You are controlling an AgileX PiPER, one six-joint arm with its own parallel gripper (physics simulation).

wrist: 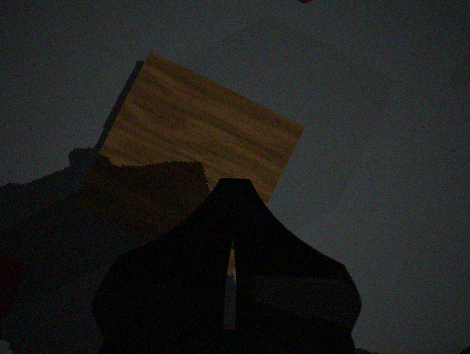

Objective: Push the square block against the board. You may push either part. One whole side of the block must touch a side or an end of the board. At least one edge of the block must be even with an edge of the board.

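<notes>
A wood-grained piece (200,115), square in outline and so apparently the square block, lies turned at an angle in the middle of the wrist view. A dark shadow covers its lower left part, and the fingers hide its near corner. My gripper (234,198) is shut and empty, with a thin slit between the fingers below the tips. The tips overlap the block's near right part in the view; whether they touch it I cannot tell. No second wooden piece that I can make out as the board shows in this view.
The dark grey table surface (400,165) surrounds the block. A small part of a red thing (306,1) shows at the top edge. A dark red thing (7,287) is cut off at the left edge, and a small pale patch lies below it. The picture is dim and grainy.
</notes>
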